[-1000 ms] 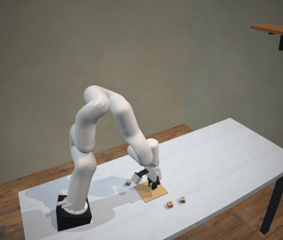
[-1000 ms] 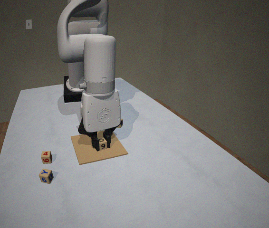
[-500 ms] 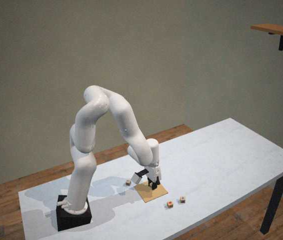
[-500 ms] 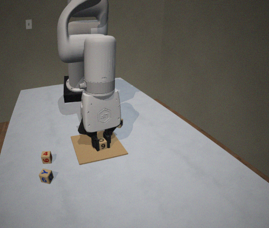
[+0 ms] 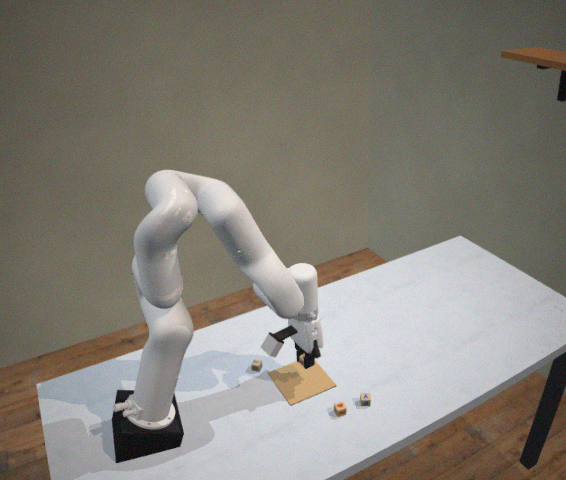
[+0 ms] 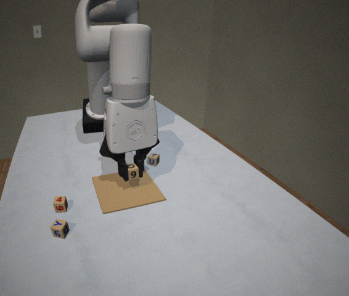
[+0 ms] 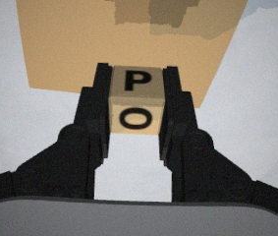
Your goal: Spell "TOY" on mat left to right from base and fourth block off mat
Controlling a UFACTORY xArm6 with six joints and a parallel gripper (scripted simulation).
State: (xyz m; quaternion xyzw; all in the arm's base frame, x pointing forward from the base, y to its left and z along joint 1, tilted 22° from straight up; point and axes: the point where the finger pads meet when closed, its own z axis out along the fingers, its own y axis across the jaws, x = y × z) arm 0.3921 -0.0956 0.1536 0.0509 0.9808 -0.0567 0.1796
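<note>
Right now my hand is 2 cm past the tan mat and 6 cm above it. From my hand the other things lie so: Y block (4 cm ahead, 18 cm to the right, 5 cm below).
</note>
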